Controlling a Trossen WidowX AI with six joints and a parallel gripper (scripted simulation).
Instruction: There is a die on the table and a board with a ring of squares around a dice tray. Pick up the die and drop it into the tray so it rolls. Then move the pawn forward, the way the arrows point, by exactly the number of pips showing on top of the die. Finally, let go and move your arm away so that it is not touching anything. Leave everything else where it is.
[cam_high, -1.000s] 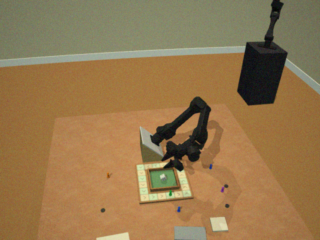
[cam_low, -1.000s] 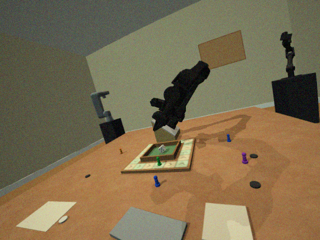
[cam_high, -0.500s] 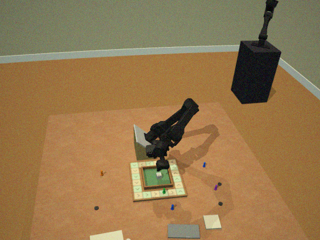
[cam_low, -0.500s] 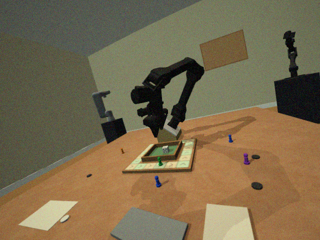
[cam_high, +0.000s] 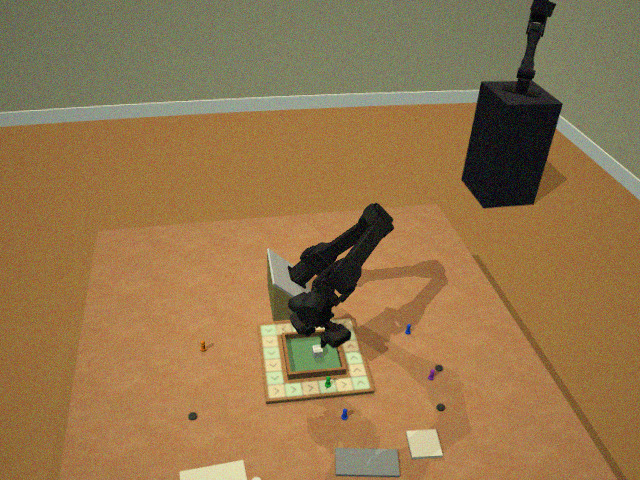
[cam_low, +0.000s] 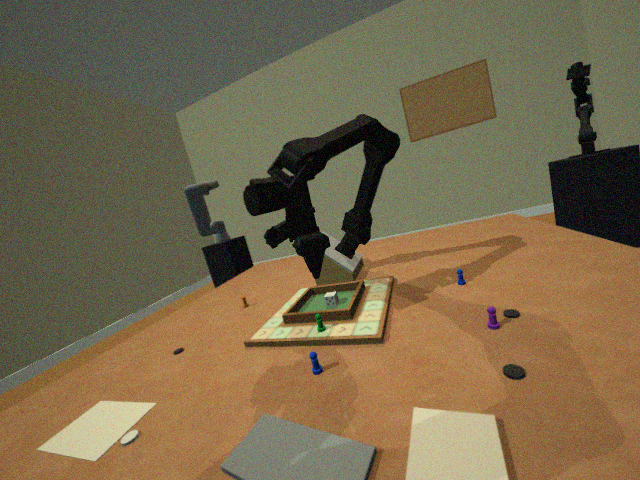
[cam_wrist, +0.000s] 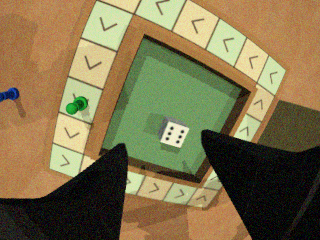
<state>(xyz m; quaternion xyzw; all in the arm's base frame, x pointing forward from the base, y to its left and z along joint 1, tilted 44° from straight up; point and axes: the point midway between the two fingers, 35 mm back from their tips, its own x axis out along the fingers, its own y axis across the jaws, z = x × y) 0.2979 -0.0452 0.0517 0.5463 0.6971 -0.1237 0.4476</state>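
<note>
Right now my gripper tip is 80 mm short of the green pawn, 20 mm to the right of it and 70 mm above it. Round my gripper tip: orange pawn 110 mm behind, 300 mm to the right, 80 mm below; then green tray 30 mm behind, 90 mm below; then white die 30 mm behind, 10 mm to the left, 70 mm below.
</note>
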